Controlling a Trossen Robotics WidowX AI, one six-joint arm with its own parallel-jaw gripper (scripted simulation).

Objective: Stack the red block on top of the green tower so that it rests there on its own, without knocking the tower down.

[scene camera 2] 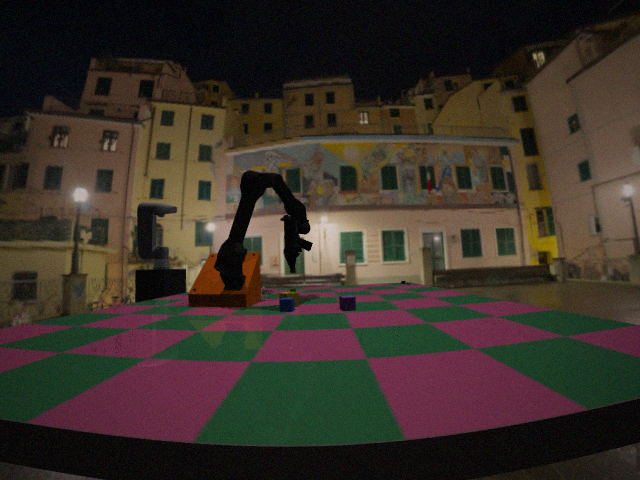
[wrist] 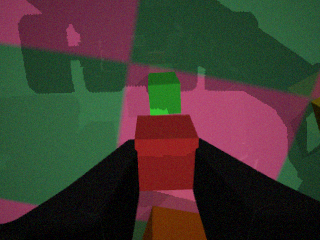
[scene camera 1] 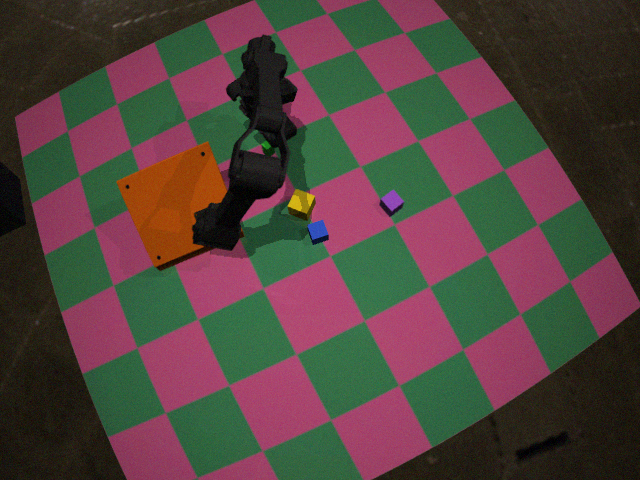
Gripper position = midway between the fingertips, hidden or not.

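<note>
The gripper [scene camera 1: 264,128], also visible in the wrist view [wrist: 164,149], holds a red block [wrist: 166,144].
</note>
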